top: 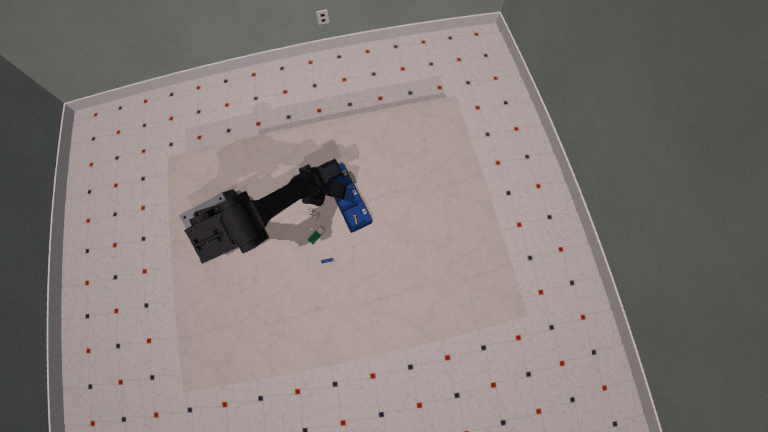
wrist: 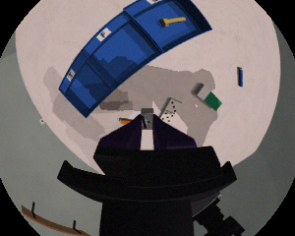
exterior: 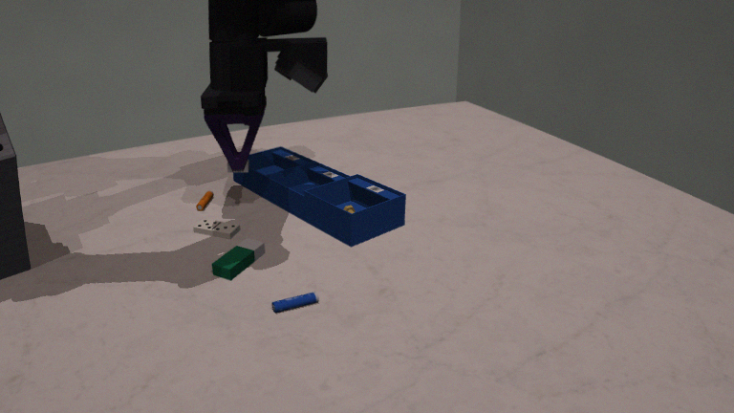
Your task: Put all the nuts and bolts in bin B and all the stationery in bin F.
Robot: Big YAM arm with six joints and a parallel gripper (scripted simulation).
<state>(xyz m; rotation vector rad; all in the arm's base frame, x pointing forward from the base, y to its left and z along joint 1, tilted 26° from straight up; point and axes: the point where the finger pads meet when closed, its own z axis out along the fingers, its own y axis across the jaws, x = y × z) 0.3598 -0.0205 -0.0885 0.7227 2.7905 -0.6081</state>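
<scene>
The blue three-part bin lies 9 cm ahead of my hand, 1 cm to the right of it and 5 cm below it. Also, from my hand: white domino 4 cm behind, 2 cm to the right, 7 cm below; orange cylinder 3 cm behind, 6 cm to the left, 7 cm below; grey metal piece right at my hand.
</scene>
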